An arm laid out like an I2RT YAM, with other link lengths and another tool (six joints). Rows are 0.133 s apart.
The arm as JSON. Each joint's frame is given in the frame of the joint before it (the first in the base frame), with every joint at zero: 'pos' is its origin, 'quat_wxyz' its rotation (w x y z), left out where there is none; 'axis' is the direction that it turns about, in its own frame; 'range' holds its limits. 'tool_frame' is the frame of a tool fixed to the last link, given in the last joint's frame.
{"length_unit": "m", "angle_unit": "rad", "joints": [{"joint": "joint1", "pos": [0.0, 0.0, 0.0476], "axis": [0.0, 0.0, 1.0], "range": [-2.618, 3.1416]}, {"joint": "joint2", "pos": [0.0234, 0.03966, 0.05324], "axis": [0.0, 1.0, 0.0], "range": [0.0, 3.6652]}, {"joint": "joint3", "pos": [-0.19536, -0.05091, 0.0], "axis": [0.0, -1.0, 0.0], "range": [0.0, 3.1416]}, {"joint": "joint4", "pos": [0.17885, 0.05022, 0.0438], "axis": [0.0, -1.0, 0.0], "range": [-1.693, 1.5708]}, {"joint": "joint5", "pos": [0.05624, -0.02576, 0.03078], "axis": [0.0, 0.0, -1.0], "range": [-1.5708, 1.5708]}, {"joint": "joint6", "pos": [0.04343, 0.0, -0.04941], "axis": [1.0, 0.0, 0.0], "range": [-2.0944, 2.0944]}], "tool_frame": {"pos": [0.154, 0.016, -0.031], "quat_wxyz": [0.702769, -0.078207, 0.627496, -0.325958]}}
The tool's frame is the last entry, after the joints.
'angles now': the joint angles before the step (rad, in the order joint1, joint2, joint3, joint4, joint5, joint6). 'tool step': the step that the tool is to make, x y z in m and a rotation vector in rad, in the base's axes. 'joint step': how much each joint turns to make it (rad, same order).
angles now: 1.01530 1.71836 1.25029 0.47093 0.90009 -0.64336
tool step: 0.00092 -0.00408 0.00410 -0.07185 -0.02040 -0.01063
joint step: 0.00037 0.00001 -0.00001 0.02024 0.01029 -0.08965
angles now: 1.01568 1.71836 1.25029 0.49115 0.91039 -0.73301
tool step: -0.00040 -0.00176 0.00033 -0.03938 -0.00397 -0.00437
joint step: 0.00228 0.00002 0.00001 0.00000 0.00609 -0.03967
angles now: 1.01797 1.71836 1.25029 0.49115 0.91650 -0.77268
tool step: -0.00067 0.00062 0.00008 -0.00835 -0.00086 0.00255
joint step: 0.00266 0.00001 0.00000 0.00001 -0.00001 -0.00839
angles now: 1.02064 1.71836 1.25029 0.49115 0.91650 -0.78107
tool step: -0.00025 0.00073 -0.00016 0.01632 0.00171 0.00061
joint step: 0.00076 0.00001 0.00000 0.00002 0.00038 0.01640
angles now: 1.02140 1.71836 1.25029 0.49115 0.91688 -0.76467
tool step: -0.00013 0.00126 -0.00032 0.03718 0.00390 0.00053
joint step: 0.00001 0.00000 0.00003 -0.00004 0.00001 0.03739
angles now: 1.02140 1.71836 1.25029 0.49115 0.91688 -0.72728
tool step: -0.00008 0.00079 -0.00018 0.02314 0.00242 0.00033
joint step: 0.00000 0.00001 -0.00001 0.00003 0.00000 0.02326
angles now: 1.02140 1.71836 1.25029 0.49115 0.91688 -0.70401
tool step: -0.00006 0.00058 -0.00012 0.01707 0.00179 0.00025
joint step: -0.00001 -0.00002 -0.00003 0.00000 -0.00002 0.01717
